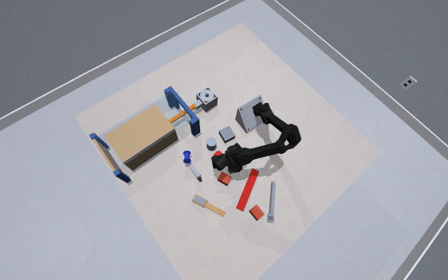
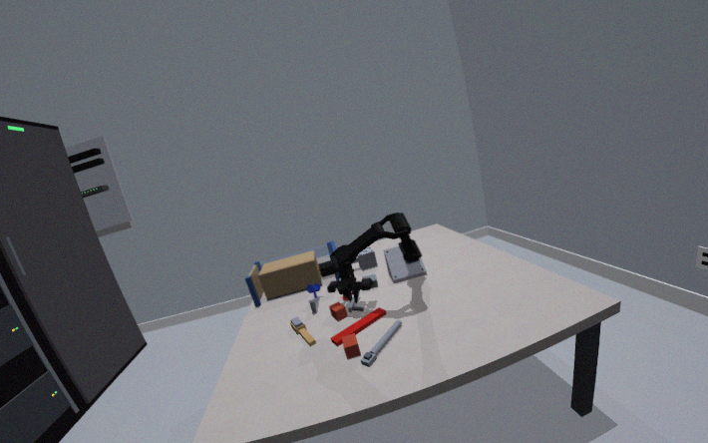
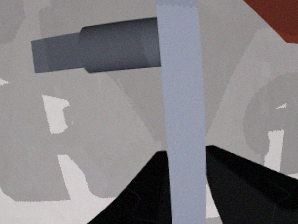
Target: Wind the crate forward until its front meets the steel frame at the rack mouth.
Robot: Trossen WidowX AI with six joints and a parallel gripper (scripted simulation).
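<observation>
The red knob is 10 mm ahead of my gripper tip, 60 mm to the right of it and 20 mm above it. Also, from my gripper tip: red bar 170 mm to the left; grey block 90 mm behind, 140 mm to the right, 10 mm above; red-knobbed handle 20 mm to the right, 10 mm above.
</observation>
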